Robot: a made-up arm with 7 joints. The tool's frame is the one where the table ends. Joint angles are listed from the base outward.
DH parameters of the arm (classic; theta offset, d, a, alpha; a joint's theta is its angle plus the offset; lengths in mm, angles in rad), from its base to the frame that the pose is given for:
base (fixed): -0.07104 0 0 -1.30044
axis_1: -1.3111 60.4 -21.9 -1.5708
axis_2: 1.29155 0 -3.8 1.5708
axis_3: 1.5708 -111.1 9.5 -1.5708
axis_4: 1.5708 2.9 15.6 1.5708
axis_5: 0 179.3 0 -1.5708
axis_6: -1.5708 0 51.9 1.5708
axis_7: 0 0 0 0
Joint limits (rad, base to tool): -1.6..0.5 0..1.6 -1.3..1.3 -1.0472..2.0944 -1.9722..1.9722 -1.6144..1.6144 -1.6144..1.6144
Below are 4 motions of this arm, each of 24 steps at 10 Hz.
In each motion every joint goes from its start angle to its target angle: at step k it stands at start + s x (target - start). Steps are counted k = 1, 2, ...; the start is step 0. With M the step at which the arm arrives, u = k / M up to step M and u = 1 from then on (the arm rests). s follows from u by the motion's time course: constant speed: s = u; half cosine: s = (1 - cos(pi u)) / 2; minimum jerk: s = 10 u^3 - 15 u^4 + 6 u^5.
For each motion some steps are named. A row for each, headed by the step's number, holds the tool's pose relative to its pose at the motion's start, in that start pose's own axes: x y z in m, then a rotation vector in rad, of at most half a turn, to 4 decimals.
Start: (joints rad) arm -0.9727 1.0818 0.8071 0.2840 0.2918 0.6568 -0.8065
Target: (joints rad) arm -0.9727 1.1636 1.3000 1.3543 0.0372 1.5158 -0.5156
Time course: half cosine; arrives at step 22
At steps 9, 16, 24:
9: 0.0071 0.0140 -0.0975 -0.5967 0.3973 0.0373
16: -0.0040 -0.0365 -0.1952 -1.3119 0.9390 -0.1190
24: -0.0103 -0.0676 -0.2143 -1.5361 1.1437 -0.2602

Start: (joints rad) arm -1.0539 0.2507 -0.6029 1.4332 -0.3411 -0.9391 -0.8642
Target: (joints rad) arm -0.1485 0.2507 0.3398 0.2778 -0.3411 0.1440 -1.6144
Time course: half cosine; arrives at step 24
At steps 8, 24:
8: -0.0013 -0.0210 -0.0170 -0.2923 -0.0698 -0.0409
24: -0.1346 -0.0548 -0.0250 -0.8358 -0.2613 -0.0337

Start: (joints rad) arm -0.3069 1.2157 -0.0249 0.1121 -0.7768 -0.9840 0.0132
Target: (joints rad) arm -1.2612 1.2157 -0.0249 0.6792 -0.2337 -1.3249 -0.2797
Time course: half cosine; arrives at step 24
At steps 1, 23, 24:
1: 0.0006 0.0004 0.0002 0.0030 -0.0038 -0.0016
23: 0.0975 0.0795 0.0803 0.7445 -0.5987 -0.2459
24: 0.0977 0.0798 0.0807 0.7476 -0.6000 -0.2464

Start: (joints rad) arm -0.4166 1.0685 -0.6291 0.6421 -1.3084 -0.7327 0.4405
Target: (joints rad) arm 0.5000 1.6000 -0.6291 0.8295 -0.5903 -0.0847 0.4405
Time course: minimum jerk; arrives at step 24
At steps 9, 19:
9: -0.0229 0.0760 -0.0220 0.5235 0.1966 -0.0354
19: -0.0779 0.2400 0.0319 1.8217 0.6963 -0.1424

